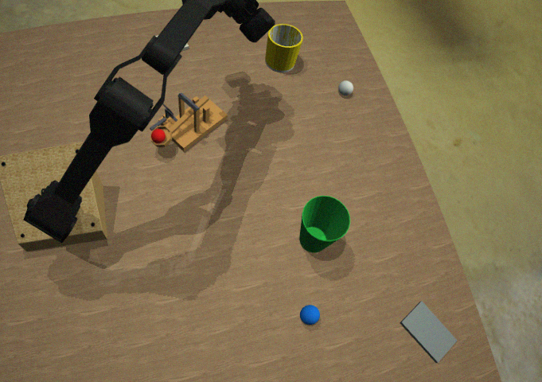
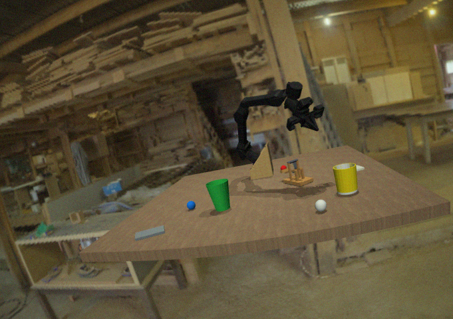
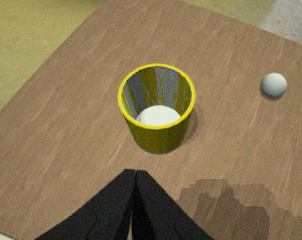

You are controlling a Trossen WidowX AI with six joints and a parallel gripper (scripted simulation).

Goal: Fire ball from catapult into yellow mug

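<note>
My gripper tip is 210 mm past the red ball, 200 mm to the left of it and 180 mm above it. From my gripper tip the other things lie so: white tile 190 mm behind, 150 mm to the left, 240 mm below; then wooden catapult 170 mm behind, 150 mm to the right, 190 mm below; then yellow mug 110 mm ahead, 80 mm to the left, 210 mm below.
</note>
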